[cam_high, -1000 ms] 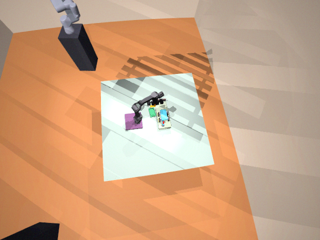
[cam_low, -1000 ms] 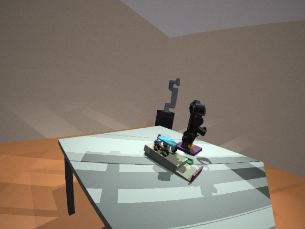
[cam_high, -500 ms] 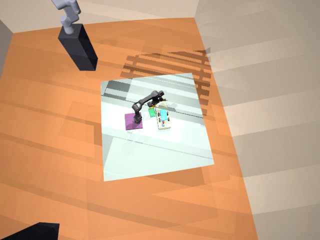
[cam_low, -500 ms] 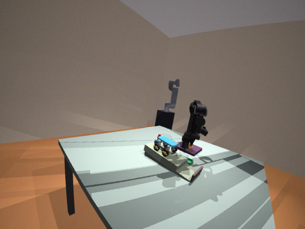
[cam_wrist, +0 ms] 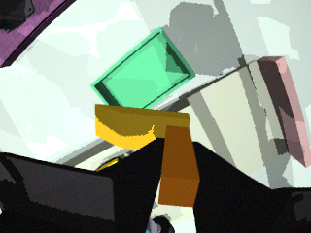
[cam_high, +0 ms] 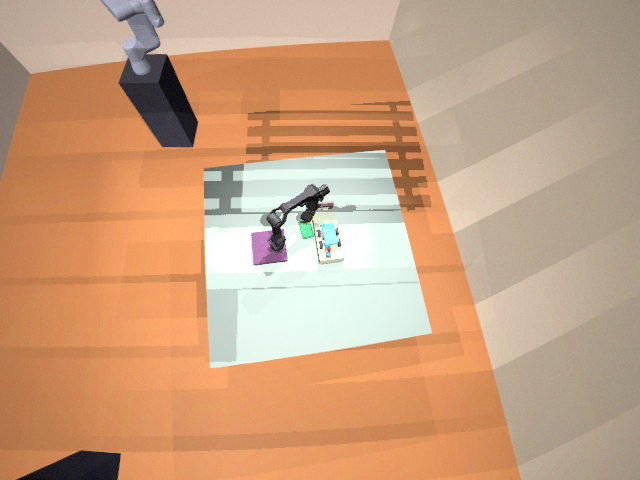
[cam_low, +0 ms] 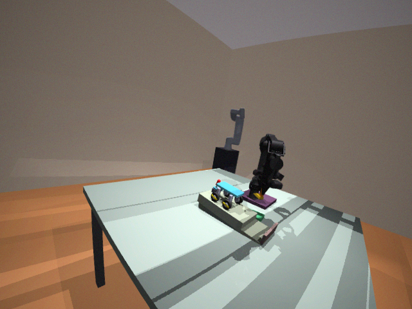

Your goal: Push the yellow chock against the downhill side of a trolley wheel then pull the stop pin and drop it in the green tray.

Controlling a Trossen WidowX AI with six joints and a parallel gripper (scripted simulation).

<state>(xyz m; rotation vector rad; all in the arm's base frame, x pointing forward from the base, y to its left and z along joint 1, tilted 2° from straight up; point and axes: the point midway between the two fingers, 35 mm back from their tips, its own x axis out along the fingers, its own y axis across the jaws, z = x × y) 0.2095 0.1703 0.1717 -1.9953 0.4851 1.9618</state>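
Now: the yellow chock 10 mm behind my gripper tip, 20 mm to the right of it and 10 mm below it. Round my gripper tip: green tray: 30 mm behind, 40 mm to the right, 160 mm below; then blue-topped trolley: 110 mm ahead, 130 mm to the right, 50 mm below; then brown end plate: 70 mm ahead, 120 mm to the left, 130 mm below.
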